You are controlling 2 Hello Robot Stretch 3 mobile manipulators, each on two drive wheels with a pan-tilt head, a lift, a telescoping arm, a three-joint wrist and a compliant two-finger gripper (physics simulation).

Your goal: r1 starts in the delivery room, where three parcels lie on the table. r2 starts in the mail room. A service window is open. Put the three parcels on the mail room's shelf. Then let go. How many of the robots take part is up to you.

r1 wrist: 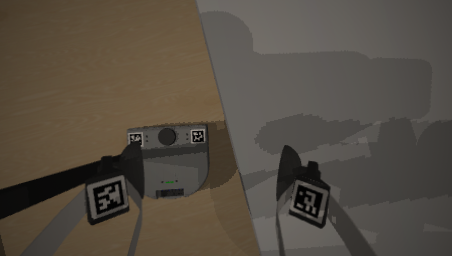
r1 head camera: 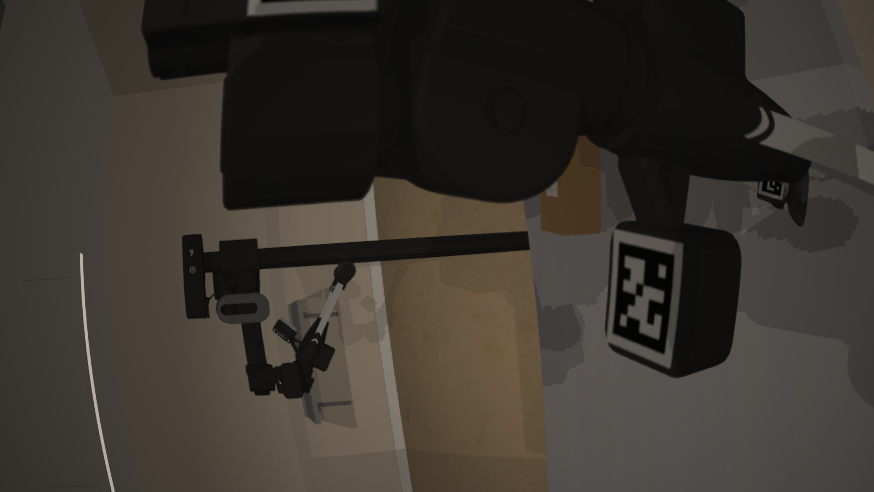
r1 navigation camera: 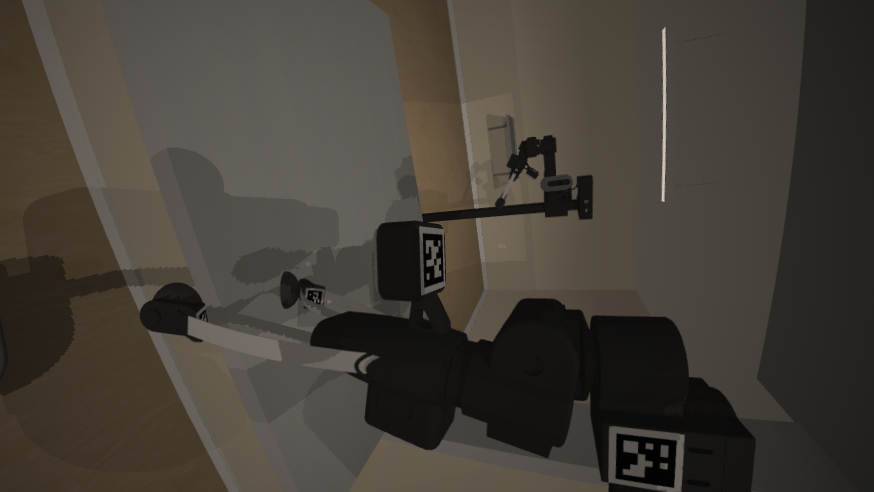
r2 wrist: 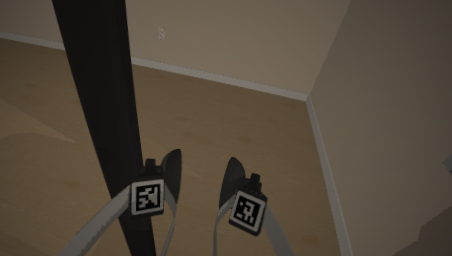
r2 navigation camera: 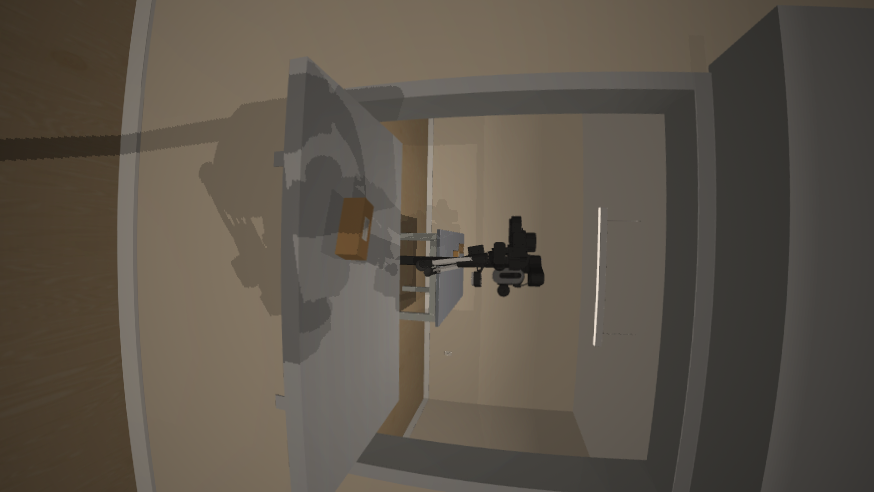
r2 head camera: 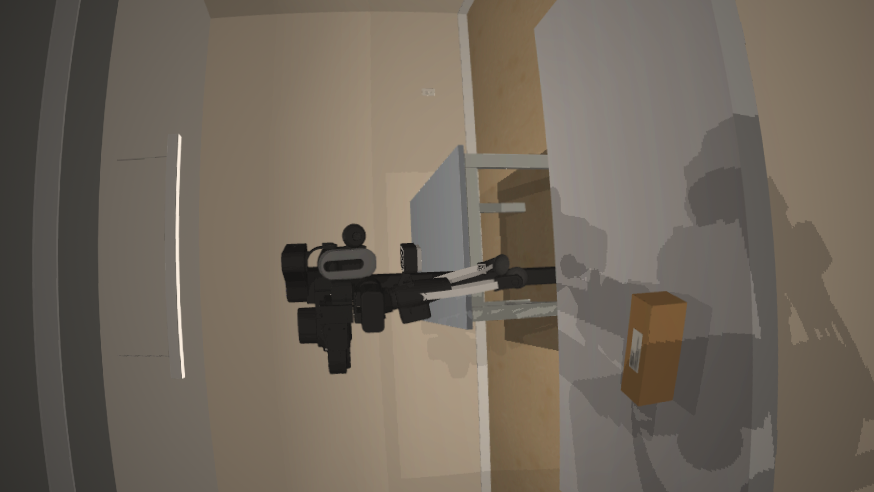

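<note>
One orange-brown parcel (r1 head camera: 571, 210) (r2 head camera: 657, 351) (r2 navigation camera: 353, 229) with a white label stands on the grey window counter (r1 head camera: 611, 440) (r1 navigation camera: 275, 91) (r2 head camera: 611, 122) (r2 navigation camera: 360, 342). Small orange parcels (r2 navigation camera: 458, 249) show on the delivery table (r2 navigation camera: 449, 299) (r2 head camera: 437, 226); their number is unclear. My r1 gripper (r1 wrist: 210, 172) (r1 navigation camera: 233, 298) is open and empty, high by the counter's delivery side, away from the parcel. My r2 gripper (r2 wrist: 202, 167) is open and empty above the mail room floor, beside its mast. The grey wall shelf (r1 head camera: 311, 409) (r1 navigation camera: 510, 131) is behind r2, partly hidden in the r1 head view.
Robot r2 (r1 head camera: 238, 278) (r1 navigation camera: 556, 201) stands beyond the counter, seen from r1. Robot r1 (r2 head camera: 336, 293) (r2 navigation camera: 510, 262) stands between the counter and the delivery table. The window frame (r2 navigation camera: 703, 183) surrounds the opening. The r1 base (r1 wrist: 172, 162) is close to the counter edge.
</note>
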